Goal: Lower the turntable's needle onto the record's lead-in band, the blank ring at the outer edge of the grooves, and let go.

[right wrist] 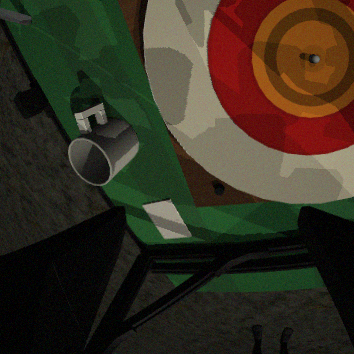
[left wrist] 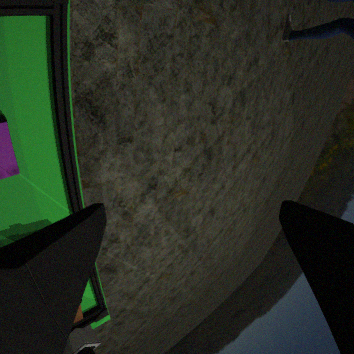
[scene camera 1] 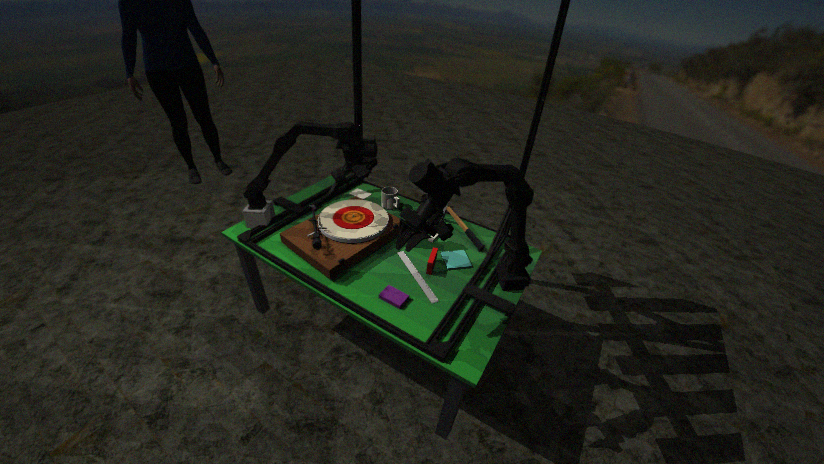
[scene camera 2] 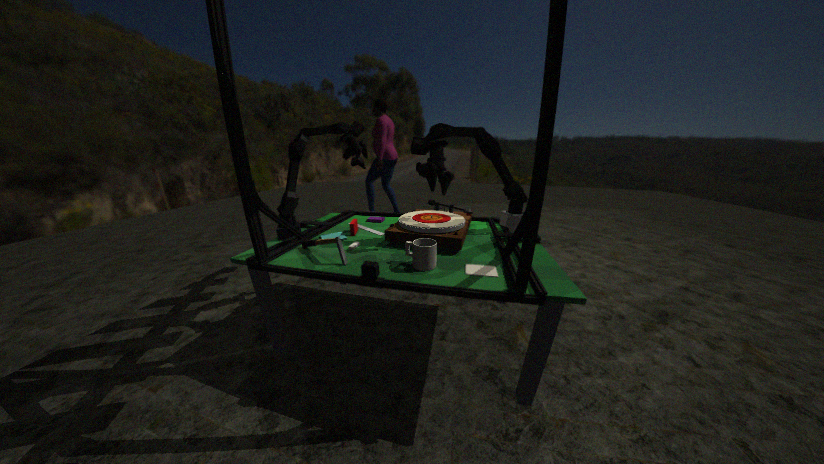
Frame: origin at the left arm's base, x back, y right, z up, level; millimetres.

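Seen in the pictures: left gripper, fingertip midpoint: [left wrist: 194,211] [scene camera 1: 402,250] [scene camera 2: 366,163]; right gripper, fingertip midpoint: [right wrist: 214,216] [scene camera 1: 358,181] [scene camera 2: 438,193]; left arm's base, origin of the base link: [scene camera 1: 514,270] [scene camera 2: 288,225]; right arm's base, origin of the base link: [left wrist: 84,351] [scene camera 1: 257,205] [scene camera 2: 515,212].
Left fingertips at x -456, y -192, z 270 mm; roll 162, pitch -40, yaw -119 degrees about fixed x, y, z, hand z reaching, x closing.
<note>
Offsets run from my left fingertips to a thing's top centre. "spot": to the spot under its first point.
The turntable [scene camera 1: 331,263] [scene camera 2: 452,242] [right wrist: 186,175] has a brown wooden base. Its record @[dx -156, dy +511, dz -235 mm] [scene camera 1: 377,231] [scene camera 2: 458,221] [right wrist: 172,120] has a white outer area around a red and orange centre. The dark tonearm @[dx -306, dy +433, dz -195 mm] [scene camera 1: 315,227] [scene camera 2: 453,208] is beside the record, at its left in scene camera 1 and behind it in scene camera 2. The needle and its height are too small and dark to tell. My right gripper [scene camera 2: 438,191] [right wrist: 214,216] is open and empty, above the turntable area. My left gripper [scene camera 2: 359,165] [left wrist: 194,211] is open and empty, raised and apart from the turntable.
A grey mug @[spot: dx +8, dy +710, dz -255 mm] [scene camera 1: 389,197] [scene camera 2: 424,254] [right wrist: 107,150] and white card @[dx -137, dy +868, dz -323 mm] [scene camera 2: 481,270] [right wrist: 167,219] stand and lie near the turntable. A ruler @[dx +90, dy +242, dz -324 mm] [scene camera 1: 418,276], red block @[dx +155, dy +289, dz -266 mm] [scene camera 1: 431,260], purple block @[dx -4, dy +127, dz -308 mm] [scene camera 1: 394,296], cyan sheet @[dx +262, dy +322, dz -316 mm] [scene camera 1: 457,259] and hammer [scene camera 1: 464,227] lie elsewhere. Black rails [scene camera 1: 357,305] border the table.
</note>
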